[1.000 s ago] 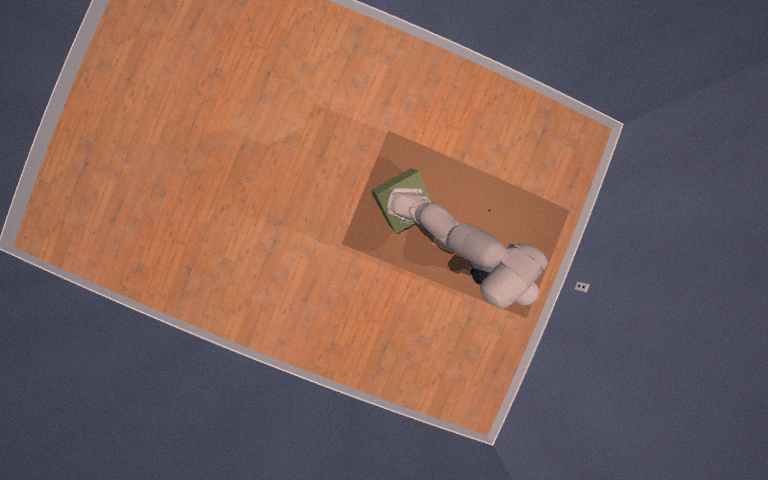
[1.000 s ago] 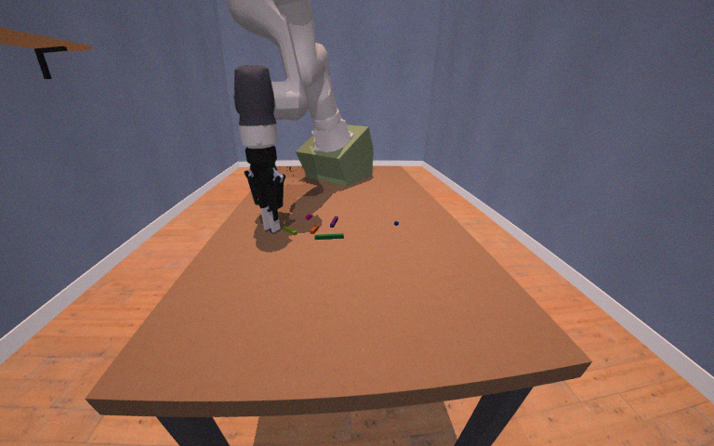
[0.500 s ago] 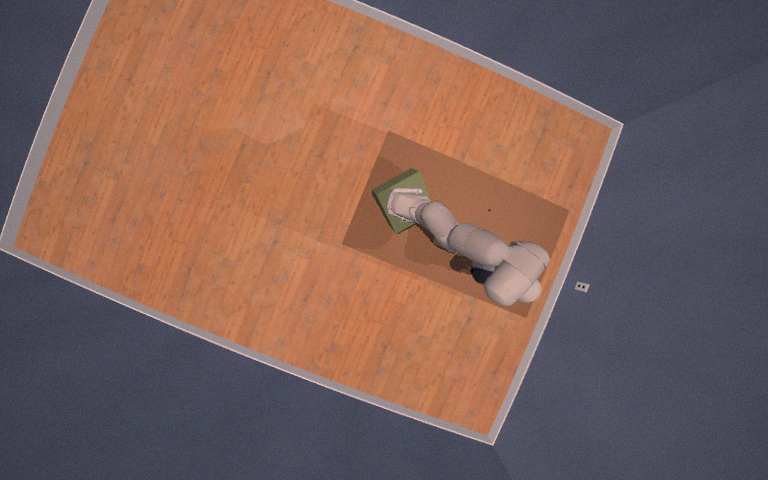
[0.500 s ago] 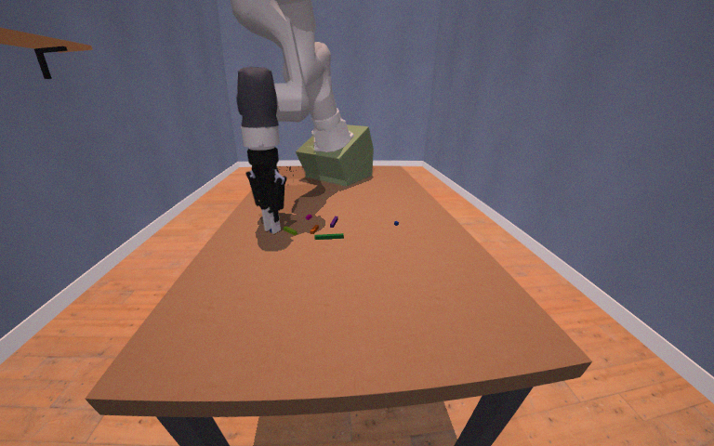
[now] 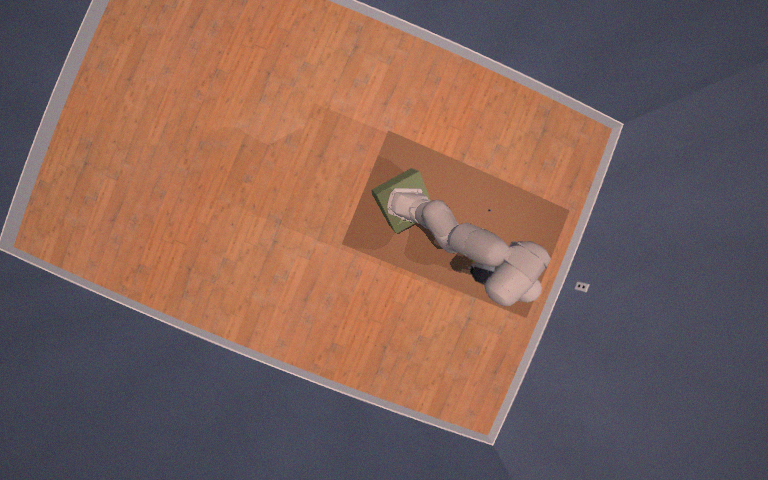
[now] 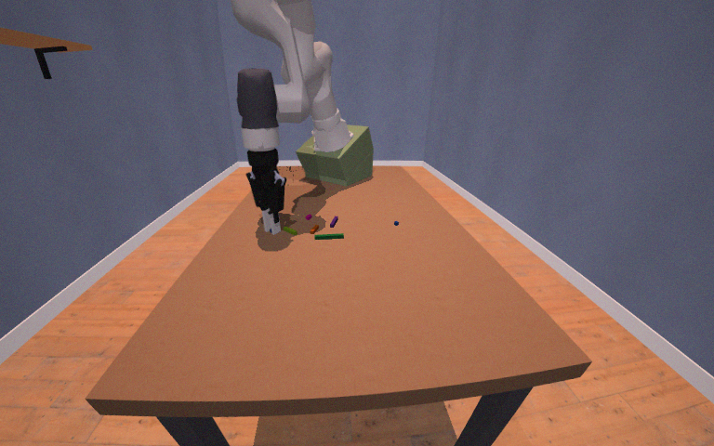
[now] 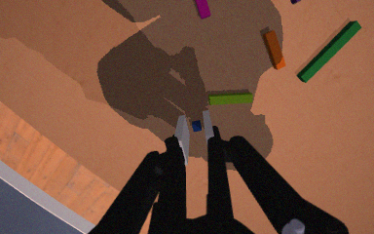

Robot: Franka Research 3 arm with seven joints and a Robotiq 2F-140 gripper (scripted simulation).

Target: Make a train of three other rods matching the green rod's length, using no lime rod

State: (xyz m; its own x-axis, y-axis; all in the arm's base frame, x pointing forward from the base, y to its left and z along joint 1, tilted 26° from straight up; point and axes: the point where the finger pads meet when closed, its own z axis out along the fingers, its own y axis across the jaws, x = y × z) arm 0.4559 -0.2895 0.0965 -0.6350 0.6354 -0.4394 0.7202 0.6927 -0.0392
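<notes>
Right now the lime rod is 2 cm ahead of my hand, 5 cm to the left of it and 3 cm below it. Round my hand: green rod (9 cm ahead, 15 cm to the left, 3 cm below); then orange rod (3 cm ahead, 12 cm to the left, 3 cm below); then magenta rod (6 cm behind, 12 cm to the left, 3 cm below).
</notes>
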